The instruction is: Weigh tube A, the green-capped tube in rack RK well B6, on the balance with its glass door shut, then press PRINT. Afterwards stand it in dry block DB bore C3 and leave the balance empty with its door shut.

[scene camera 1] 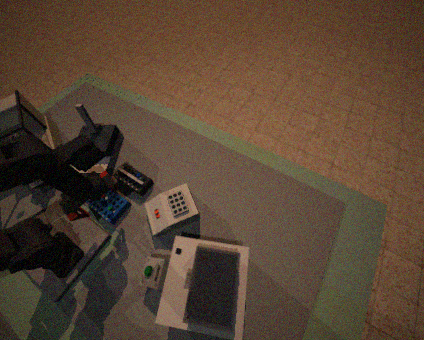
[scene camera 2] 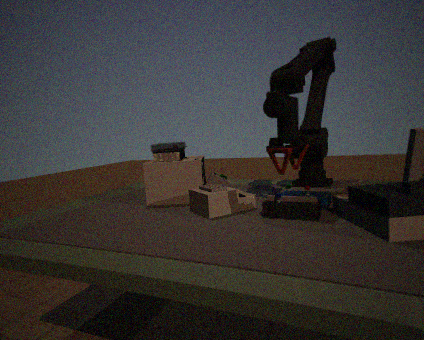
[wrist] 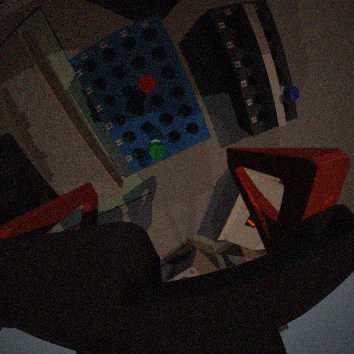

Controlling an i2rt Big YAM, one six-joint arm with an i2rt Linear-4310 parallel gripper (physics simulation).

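Pixels of known places: gripper, fingertip midpoint: (scene camera 1: pixel 103 203) (scene camera 2: pixel 288 172) (wrist: pixel 158 173); arm's base at its link origin: (scene camera 1: pixel 62 254) (scene camera 2: pixel 312 184) (wrist: pixel 19 181).
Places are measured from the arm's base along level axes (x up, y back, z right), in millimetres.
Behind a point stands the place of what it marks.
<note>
The green-capped tube (scene camera 1: pixel 110 208) {y -189, x 35, z 41 mm} (wrist: pixel 157 150) {y -190, x 35, z 36 mm} stands upright near one end of the blue rack (scene camera 1: pixel 100 204) {y -178, x 10, z -17 mm} (wrist: pixel 186 142) {y -215, x 10, z 51 mm}; its well label is not readable. My gripper (scene camera 2: pixel 289 170) {y -189, x 71, z 35 mm} (wrist: pixel 158 173) {y -189, x 71, z 35 mm} is open and empty, pointing down above the rack area, with the green cap between its red fingers in the wrist view but below them. The dry block appears to be the white unit (scene camera 1: pixel 163 201) {y -300, x 42, z 173 mm} (scene camera 2: pixel 215 203) {y -372, x 17, z 184 mm} with a grid of dark bores and a red display. The balance (scene camera 1: pixel 22 117) {y -239, x 189, z -360 mm} looks to be the glass-sided box at the left edge; its door state and PRINT key cannot be made out.
A red-capped tube (wrist: pixel 147 83) {y -206, x 35, z -17 mm} stands in the blue rack. Beside it is a black rack (scene camera 1: pixel 134 172) {y -330, x 17, z 0 mm} (scene camera 2: pixel 291 208) {y -342, x 7, z -2 mm} with a blue-capped tube (wrist: pixel 291 93) {y -323, x 37, z 32 mm}. A black device (scene camera 1: pixel 107 134) {y -384, x 60, z -181 mm} with a lever, a small green-button unit (scene camera 1: pixel 159 264) {y -158, x 57, z 285 mm} and a large white box (scene camera 1: pixel 172 300) {y -126, x 115, z 371 mm} (scene camera 2: pixel 172 182) {y -276, x 51, z 377 mm} stand around.
</note>
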